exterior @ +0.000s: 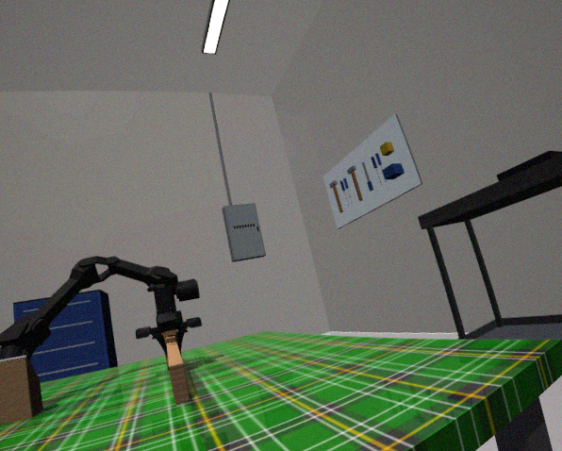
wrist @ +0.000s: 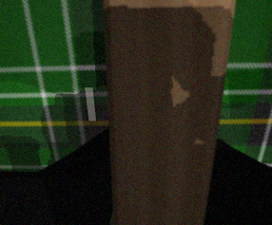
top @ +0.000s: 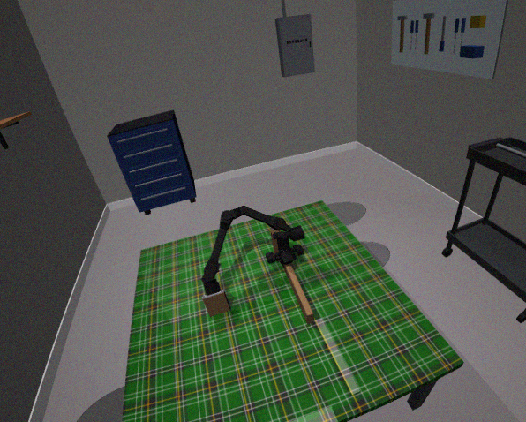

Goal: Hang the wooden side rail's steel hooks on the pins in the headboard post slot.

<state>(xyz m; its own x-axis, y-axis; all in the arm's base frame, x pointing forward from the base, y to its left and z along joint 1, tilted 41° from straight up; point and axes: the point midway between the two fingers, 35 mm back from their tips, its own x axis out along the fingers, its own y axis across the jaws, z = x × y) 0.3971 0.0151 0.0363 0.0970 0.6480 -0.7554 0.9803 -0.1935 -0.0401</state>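
Now: gripper tip 20 mm short of the headboard post, 120 mm to the right of it and 40 mm below it.
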